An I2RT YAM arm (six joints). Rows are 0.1 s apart.
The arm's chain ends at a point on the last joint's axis. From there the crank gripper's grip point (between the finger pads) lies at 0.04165 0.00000 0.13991 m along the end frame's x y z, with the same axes.
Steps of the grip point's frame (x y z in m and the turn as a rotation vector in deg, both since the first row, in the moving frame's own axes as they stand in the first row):
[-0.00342 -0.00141 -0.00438 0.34 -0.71 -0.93]
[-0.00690 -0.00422 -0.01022 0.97 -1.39 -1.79]
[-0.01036 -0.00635 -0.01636 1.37 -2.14 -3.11]
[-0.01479 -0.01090 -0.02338 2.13 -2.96 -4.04]
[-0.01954 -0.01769 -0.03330 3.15 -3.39 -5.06]
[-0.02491 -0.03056 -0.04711 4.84 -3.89 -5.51]
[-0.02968 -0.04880 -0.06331 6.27 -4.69 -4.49]
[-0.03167 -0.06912 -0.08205 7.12 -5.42 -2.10]
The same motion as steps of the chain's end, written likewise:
[-0.00167 0.00008 -0.00488 0.34 -0.71 -0.93]
[-0.00344 -0.00060 -0.01116 0.97 -1.39 -1.79]
[-0.00496 -0.00087 -0.01775 1.37 -2.14 -3.11]
[-0.00723 -0.00299 -0.02519 2.13 -2.96 -4.04]
[-0.01071 -0.00664 -0.03520 3.15 -3.39 -5.06]
[-0.01459 -0.01513 -0.04894 4.84 -3.89 -5.51]
[-0.01741 -0.03056 -0.06522 6.27 -4.69 -4.49]
[-0.01796 -0.05029 -0.08418 7.12 -5.42 -2.10]

